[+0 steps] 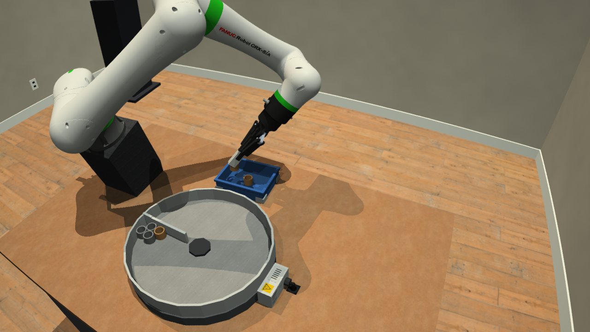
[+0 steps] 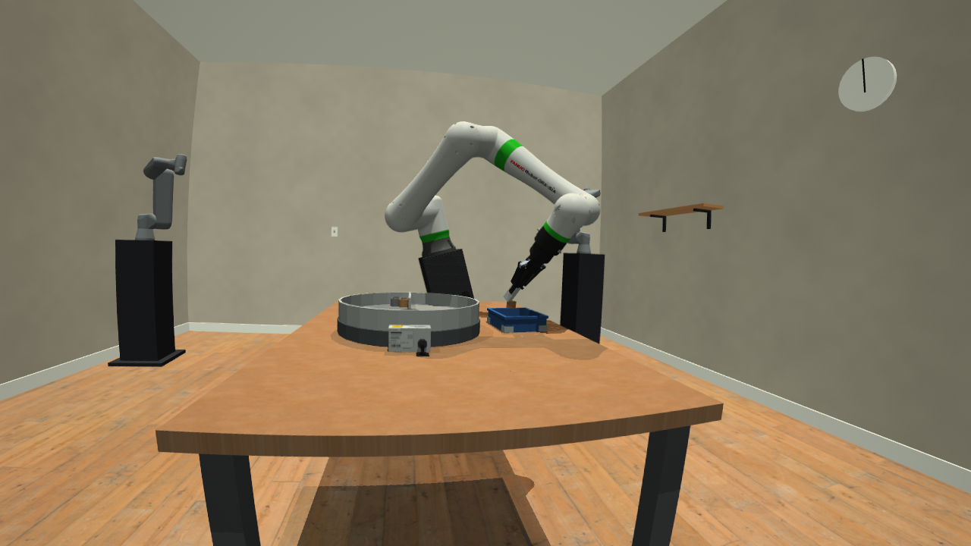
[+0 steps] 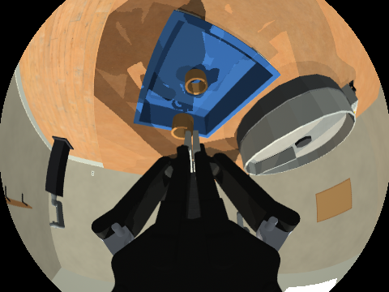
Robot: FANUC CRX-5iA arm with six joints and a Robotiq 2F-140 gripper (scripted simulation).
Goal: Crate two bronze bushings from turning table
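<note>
The blue crate lies 90 mm below my hand and 30 mm ahead of it. The rest, counted from my hand: grey turning table 350 mm to the right, 60 mm below, 40 mm ahead.
</note>
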